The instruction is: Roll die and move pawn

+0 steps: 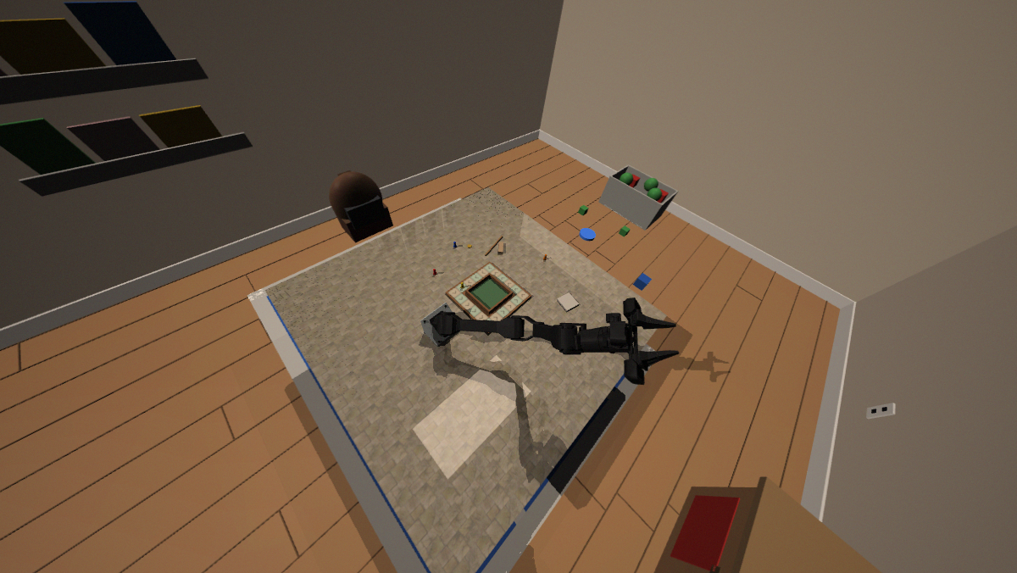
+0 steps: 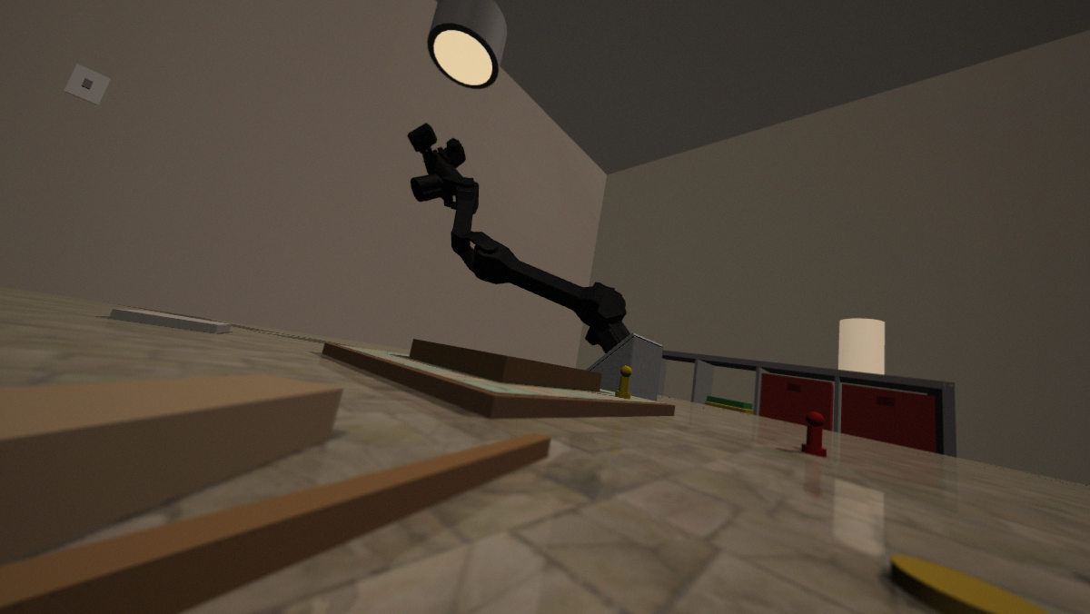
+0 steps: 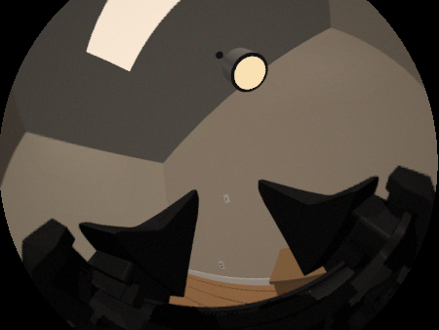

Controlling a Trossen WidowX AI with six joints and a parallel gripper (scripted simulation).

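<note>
My gripper tip is now 56 cm above the white die and 42 cm to the right of it. The rest, counted from my gripper tip: green dice tray 60 cm to the left, 56 cm below, 8 cm ahead; yellow pawn 72 cm to the left, 54 cm below, 2 cm ahead; small white block 56 cm below, 33 cm ahead, 32 cm to the left.
</note>
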